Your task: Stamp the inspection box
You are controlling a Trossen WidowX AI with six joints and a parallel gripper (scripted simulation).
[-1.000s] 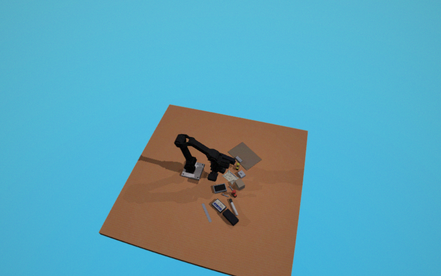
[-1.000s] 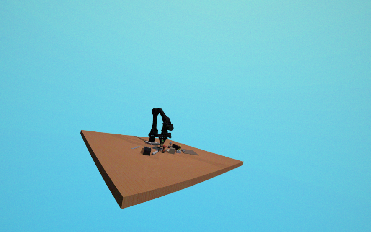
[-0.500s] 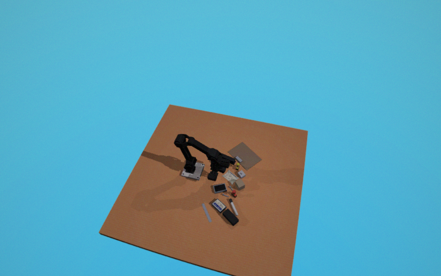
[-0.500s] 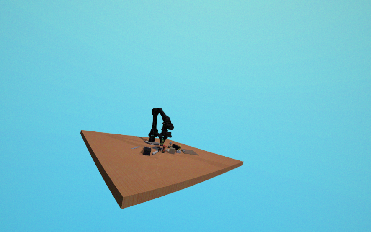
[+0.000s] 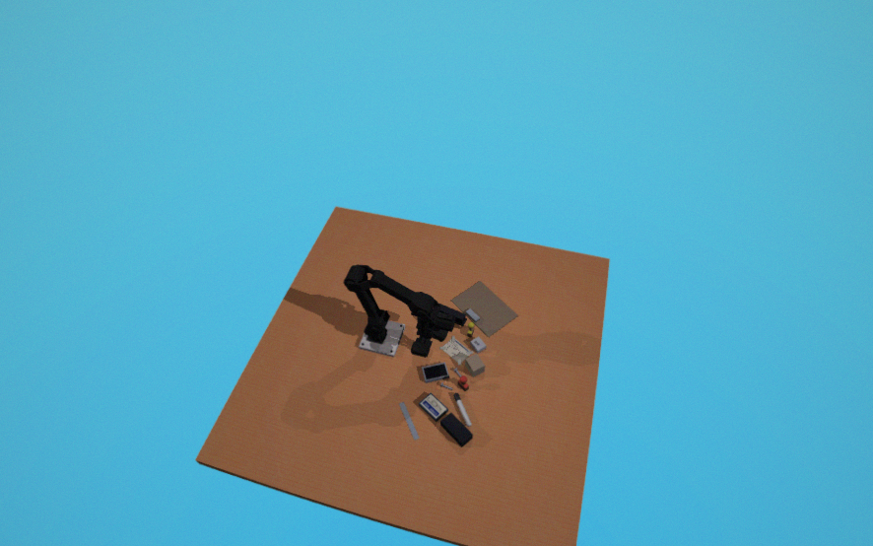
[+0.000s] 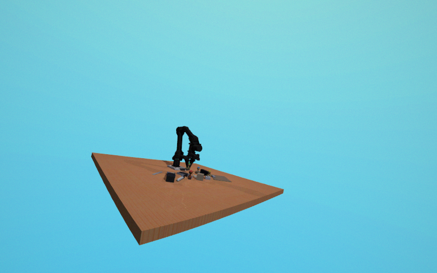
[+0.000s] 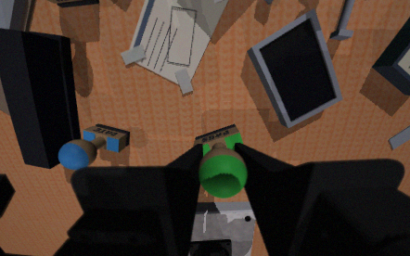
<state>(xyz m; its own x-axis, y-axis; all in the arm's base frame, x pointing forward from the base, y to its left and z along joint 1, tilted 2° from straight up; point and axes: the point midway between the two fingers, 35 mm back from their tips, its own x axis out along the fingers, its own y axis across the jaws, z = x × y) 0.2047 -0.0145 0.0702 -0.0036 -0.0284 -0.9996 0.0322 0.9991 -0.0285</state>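
Now: gripper tip 5 cm short of the ink pad, 8 cm to the left of it and 5 cm above it. From my gripper tip the other things lie so: blue stamp 13 cm to the left, 3 cm below; card 11 cm ahead, 3 cm to the left, 6 cm below; green-knobbed stamp right at my gripper tip.
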